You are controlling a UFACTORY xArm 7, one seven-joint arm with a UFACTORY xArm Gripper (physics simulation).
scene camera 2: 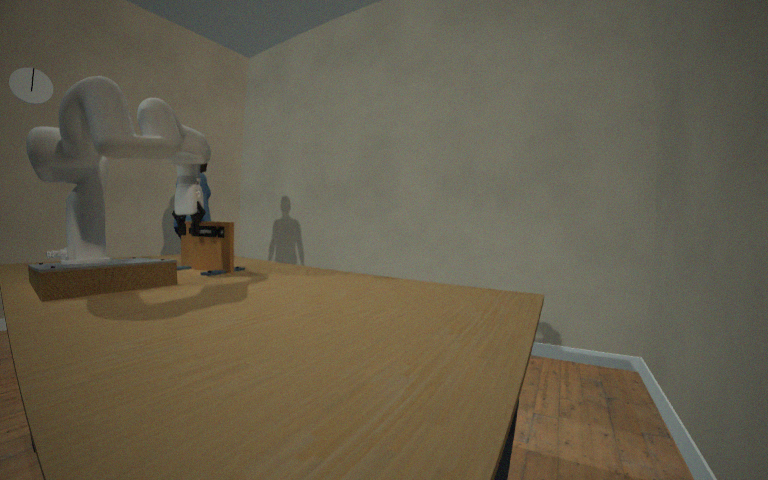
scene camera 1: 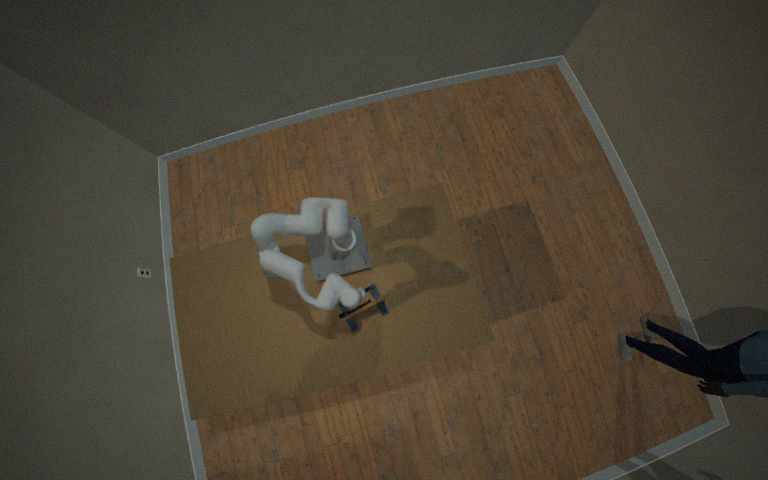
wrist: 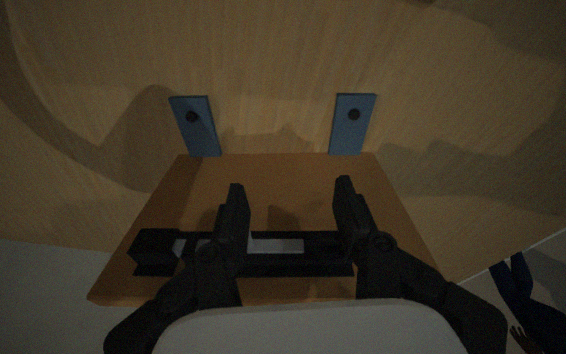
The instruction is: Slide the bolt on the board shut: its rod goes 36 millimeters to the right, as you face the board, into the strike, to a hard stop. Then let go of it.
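Pixels of known places: gripper, between the fingertips: (scene camera 2: 188, 235) (wrist: 290, 194); arm's base, origin of its link: (scene camera 2: 87, 262) (scene camera 1: 344, 239).
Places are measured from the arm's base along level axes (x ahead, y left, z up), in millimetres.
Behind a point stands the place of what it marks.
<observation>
The orange-brown board (scene camera 2: 197, 251) @(x 354, y 25, z 10 mm) (wrist: 280, 172) @(x 359, y -2, z -15 mm) stands upright. The bolt's black housing (scene camera 2: 209, 231) @(x 357, y -54, z 85 mm) (wrist: 295, 266) @(x 355, y 10, z 97 mm) lies across its face, with the light grey rod (wrist: 277, 246) @(x 347, y -6, z 86 mm) in its slot. In the wrist view the black strike block (wrist: 154, 250) @(x 358, y -93, z 93 mm) is at the left end, and a short grey stretch of rod shows beside it. My gripper (scene camera 2: 187, 231) @(x 304, y -5, z 72 mm) (wrist: 290, 194) @(x 304, y -5, z 72 mm) is open with nothing between its fingers. In the wrist view one finger overlaps the housing left of its middle, the other its right end. The bolt's handle cannot be made out; the left finger hides part of the housing.
Blue feet (scene camera 1: 352, 324) @(x 434, y -86, z -48 mm) (wrist: 350, 134) @(x 313, y 74, z -48 mm) hold the board on the wooden table (scene camera 1: 243, 362) @(x 464, y -708, z -56 mm) (scene camera 2: 317, 362) @(x 52, y -821, z -56 mm). The arm's base plate (scene camera 1: 361, 258) @(x 123, y 60, z -4 mm) sits on a wooden block (scene camera 2: 107, 281) @(x -3, y -197, z -26 mm) near the board. A person (scene camera 1: 719, 362) (scene camera 2: 206, 195) (wrist: 525, 295) stands beyond the table.
</observation>
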